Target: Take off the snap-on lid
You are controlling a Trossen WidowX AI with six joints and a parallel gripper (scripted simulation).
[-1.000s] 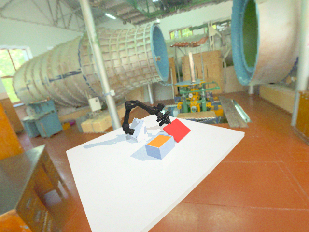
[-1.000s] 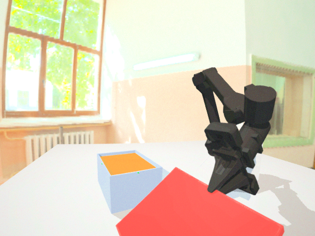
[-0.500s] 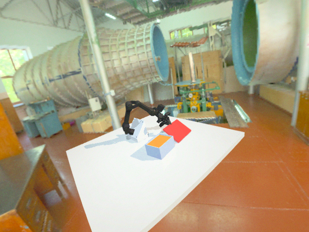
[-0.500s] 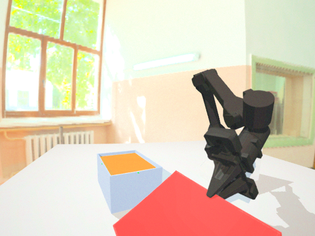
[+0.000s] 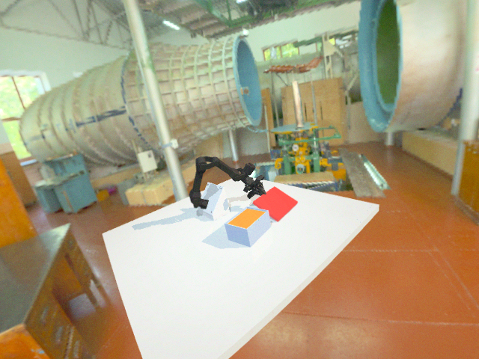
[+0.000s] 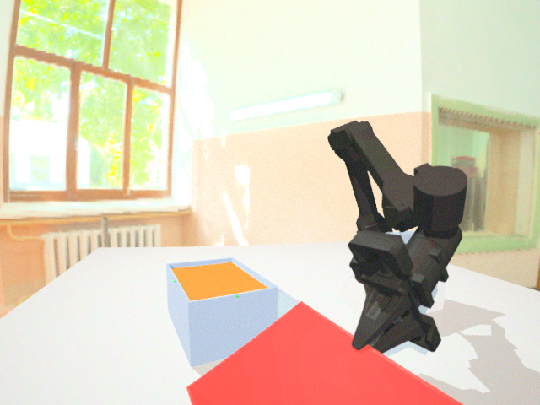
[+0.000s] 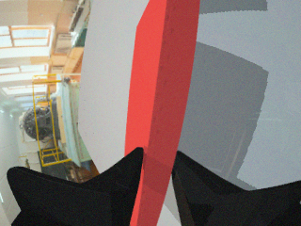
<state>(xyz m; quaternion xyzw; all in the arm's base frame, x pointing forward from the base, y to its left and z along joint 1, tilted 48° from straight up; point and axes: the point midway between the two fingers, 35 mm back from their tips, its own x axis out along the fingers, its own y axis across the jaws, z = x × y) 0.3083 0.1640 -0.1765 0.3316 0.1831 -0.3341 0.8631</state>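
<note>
Now: the red lid 80 mm ahead of my gripper tip, 10 mm to the left of it and 40 mm below it. From my gripper tip the other things lie so: storage box (90 mm ahead, 270 mm to the right, 40 mm below).
</note>
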